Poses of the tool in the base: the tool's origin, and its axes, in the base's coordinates. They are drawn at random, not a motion.
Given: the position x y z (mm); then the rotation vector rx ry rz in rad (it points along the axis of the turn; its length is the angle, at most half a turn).
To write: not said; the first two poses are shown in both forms.
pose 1, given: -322.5 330.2 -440.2 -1.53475 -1.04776 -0.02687
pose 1, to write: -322.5 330.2 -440.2 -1.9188 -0.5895 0.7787
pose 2, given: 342.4 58.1 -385.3 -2.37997 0.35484 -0.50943
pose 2, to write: 342.4 58.1 -385.3 -2.3834 -0.2683 -0.4034
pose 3, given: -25.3 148.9 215.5 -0.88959 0.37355 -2.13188
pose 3, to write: -25.3 148.9 215.5 -0.6307 -0.4922 -2.1074
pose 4, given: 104.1 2.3 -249.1 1.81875 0.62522 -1.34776
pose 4, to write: 104.1 2.3 -249.1 2.0213 1.2406 -0.1802
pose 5, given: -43.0 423.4 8.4 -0.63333 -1.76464 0.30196
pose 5, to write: -43.0 423.4 8.4 -2.0853 -0.9433 1.8740
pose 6, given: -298.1 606.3 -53.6 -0.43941 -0.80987 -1.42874
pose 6, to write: -298.1 606.3 -53.6 0.2848 -0.8004 -1.6477
